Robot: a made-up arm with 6 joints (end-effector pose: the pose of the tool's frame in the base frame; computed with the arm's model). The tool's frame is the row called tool.
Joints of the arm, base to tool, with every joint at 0 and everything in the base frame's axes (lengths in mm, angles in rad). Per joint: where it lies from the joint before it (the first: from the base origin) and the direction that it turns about. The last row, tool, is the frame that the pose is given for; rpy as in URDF.
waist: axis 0 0 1 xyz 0 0 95.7
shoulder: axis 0.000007 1 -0.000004 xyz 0 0 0
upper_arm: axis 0.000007 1 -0.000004 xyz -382.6 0 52.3
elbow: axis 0.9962 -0.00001 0.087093 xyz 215.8 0 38.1
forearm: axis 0.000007 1 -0.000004 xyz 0 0 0
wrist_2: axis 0.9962 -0.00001 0.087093 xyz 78.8 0 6.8
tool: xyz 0 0 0 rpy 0 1.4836 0
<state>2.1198 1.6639 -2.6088 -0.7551 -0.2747 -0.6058</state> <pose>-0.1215 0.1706 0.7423 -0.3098 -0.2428 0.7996</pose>
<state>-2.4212 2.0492 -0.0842 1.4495 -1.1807 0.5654</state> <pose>-0.1788 -0.0604 0.1660 -2.0296 1.2331 1.4855</pose>
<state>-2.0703 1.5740 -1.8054 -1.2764 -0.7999 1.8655</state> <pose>-0.0971 -0.2912 0.5976 0.7945 0.8756 -0.8469</pose>
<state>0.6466 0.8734 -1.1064 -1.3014 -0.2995 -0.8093</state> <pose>0.0387 0.0573 0.5391 -1.2595 -0.0227 -1.1017</pose>
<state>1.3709 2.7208 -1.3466 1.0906 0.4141 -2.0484</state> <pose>0.0629 0.4528 -0.0736 -2.8547 1.1409 0.5812</pose>
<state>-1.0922 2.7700 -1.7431 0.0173 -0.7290 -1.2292</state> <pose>0.2742 -0.5304 0.0043 -0.1214 2.1132 -1.5703</pose>
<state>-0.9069 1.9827 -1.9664 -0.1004 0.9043 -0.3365</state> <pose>0.2851 -0.3745 0.4016 0.6701 2.4270 -0.6719</pose>
